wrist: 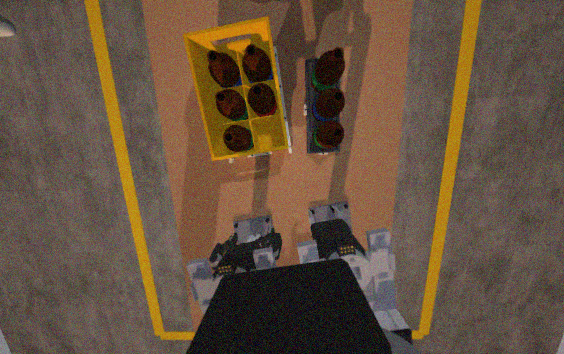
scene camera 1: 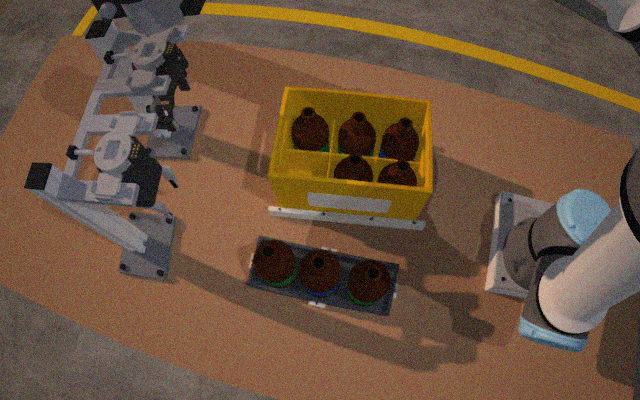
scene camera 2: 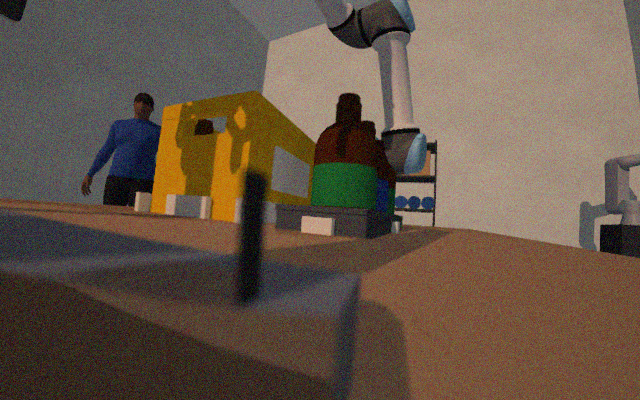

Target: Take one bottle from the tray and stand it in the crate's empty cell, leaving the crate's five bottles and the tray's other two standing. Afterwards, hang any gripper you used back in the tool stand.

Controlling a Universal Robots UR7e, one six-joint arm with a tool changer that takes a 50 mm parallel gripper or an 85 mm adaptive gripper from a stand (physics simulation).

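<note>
Three brown bottles (scene camera 1: 274, 264) (scene camera 1: 320, 274) (scene camera 1: 370, 284) (wrist: 330, 103) stand in the dark tray (scene camera 1: 391, 300) (wrist: 311, 145). The yellow crate (scene camera 1: 350, 197) (scene camera 2: 225, 165) (wrist: 199, 95) holds five bottles; its empty cell (wrist: 266, 131) is at the stand end, on the tray side. Two grippers hang in the tool stand (scene camera 1: 150, 262) (wrist: 317, 216): a near gripper (scene camera 1: 167, 194) and a far gripper (scene camera 1: 173, 102). In the wrist view a black block covers the bottom middle, and no fingers show on the arm. The arm's wrist end is mostly out of the scene views.
A pale rail (scene camera 1: 345, 218) runs along the crate's tray side. The arm's base plate (scene camera 1: 505, 200) is at the table's right in scene camera 1. A blurred plate with a dark peg (scene camera 2: 250, 235) fills the front of scene camera 2. A person (scene camera 2: 132, 150) stands beyond the table.
</note>
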